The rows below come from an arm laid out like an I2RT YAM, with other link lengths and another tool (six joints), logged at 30 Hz.
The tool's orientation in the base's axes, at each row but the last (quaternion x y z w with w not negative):
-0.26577 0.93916 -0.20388 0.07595
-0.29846 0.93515 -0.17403 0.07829
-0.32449 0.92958 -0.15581 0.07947
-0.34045 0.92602 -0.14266 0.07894
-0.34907 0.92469 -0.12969 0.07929
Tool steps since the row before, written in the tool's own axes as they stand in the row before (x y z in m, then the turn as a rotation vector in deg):
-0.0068 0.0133 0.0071 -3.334 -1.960 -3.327
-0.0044 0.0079 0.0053 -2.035 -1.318 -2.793
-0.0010 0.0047 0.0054 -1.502 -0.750 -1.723
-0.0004 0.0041 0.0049 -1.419 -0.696 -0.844
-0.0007 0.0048 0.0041 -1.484 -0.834 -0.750
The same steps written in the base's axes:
0.0013 0.0115 -0.0118 2.907 1.387 3.956
0.0007 0.0071 -0.0077 1.648 0.967 3.167
-0.0006 0.0028 -0.0066 1.172 0.798 1.944
-0.0010 0.0022 -0.0059 1.290 0.598 1.090
-0.0015 0.0032 -0.0053 1.447 0.524 1.045

